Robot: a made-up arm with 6 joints.
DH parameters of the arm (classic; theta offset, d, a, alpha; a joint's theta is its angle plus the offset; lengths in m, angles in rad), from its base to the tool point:
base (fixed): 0 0.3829 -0.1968 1.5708
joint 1: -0.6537 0 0.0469 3.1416
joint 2: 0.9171 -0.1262 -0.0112 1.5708
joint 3: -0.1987 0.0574 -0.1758 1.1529
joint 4: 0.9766 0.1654 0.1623 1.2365
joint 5: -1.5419 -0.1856 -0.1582 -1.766
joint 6: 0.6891 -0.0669 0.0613 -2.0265
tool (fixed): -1.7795 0.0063 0 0
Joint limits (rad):
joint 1: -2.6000..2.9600
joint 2: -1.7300..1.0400
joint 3: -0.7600..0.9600
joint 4: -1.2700..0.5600
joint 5: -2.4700..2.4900
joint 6: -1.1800..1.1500
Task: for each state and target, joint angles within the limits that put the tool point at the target. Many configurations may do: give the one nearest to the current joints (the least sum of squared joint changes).
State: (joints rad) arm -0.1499 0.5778 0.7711 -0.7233 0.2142 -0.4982
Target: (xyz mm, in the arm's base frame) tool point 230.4 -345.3 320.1
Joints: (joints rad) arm -0.0125 0.5526 0.7853 -0.2510 -0.0299 -0.1998
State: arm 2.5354 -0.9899 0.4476 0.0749 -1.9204 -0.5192
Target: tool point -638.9 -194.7 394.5
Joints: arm 2.1957 -0.6924 0.6543 -0.0846 -1.8259 -0.6015
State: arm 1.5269 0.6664 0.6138 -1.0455 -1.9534 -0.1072
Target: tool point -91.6 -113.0 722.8
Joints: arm 1.9376 0.3108 0.5689 -0.9861 -2.0133 -0.2027
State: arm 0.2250 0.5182 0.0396 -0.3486 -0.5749 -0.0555
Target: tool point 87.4 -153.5 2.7
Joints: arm -0.3034 0.9900 -0.2821 -0.6202 -0.5797 -0.1953
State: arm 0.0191 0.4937 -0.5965 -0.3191 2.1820 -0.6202
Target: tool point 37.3 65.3 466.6
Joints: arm 0.0563 -0.0690 -0.7600 -0.1274 1.9826 -0.9168
